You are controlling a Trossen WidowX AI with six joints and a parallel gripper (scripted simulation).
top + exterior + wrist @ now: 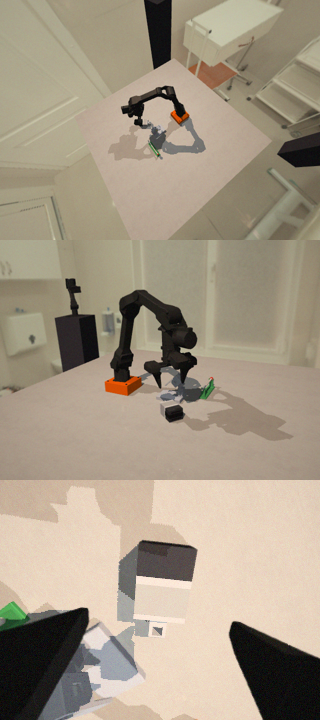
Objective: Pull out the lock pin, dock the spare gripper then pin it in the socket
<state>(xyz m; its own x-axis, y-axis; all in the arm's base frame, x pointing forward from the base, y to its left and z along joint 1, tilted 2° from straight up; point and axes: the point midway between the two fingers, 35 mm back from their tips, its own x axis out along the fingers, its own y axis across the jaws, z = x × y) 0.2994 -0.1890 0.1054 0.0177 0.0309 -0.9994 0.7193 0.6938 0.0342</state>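
The spare gripper is 1 cm behind my gripper tip, 1 cm to the left of it and 10 cm below it. The rest, counted from my gripper tip: grey mount (3 cm behind, 15 cm to the left, 7 cm below); then green stand (9 cm ahead, 24 cm to the left, 10 cm below).
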